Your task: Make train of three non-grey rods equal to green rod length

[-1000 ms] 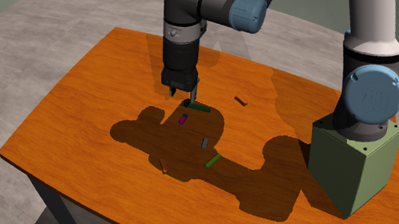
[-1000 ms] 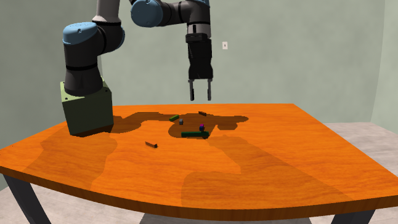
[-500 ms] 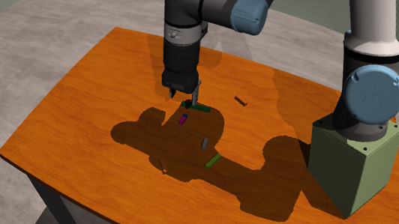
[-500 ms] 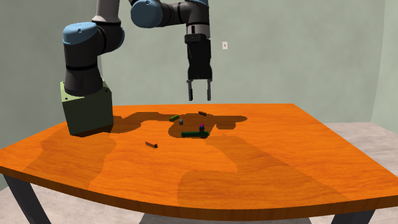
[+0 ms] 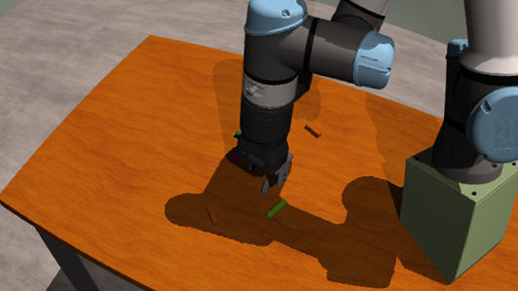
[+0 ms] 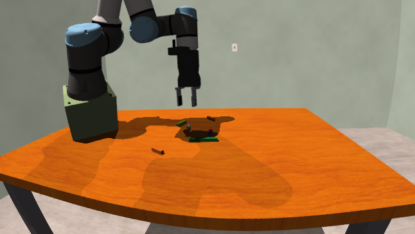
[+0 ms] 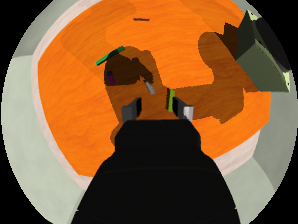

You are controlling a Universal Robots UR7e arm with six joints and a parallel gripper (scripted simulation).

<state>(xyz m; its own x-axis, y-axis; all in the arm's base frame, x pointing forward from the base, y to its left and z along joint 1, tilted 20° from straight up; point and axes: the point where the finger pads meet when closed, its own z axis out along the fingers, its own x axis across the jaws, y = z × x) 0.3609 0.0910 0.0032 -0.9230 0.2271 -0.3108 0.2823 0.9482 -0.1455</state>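
The lime rod lies 9 cm below my hand, 3 cm behind it and 2 cm to the left of it. Round my hand: magenta rod 9 cm below, 9 cm ahead, 8 cm to the right; then blue rod 9 cm to the right, 9 cm below, 9 cm ahead; then grey rod 9 cm below, 2 cm to the right, 1 cm ahead.
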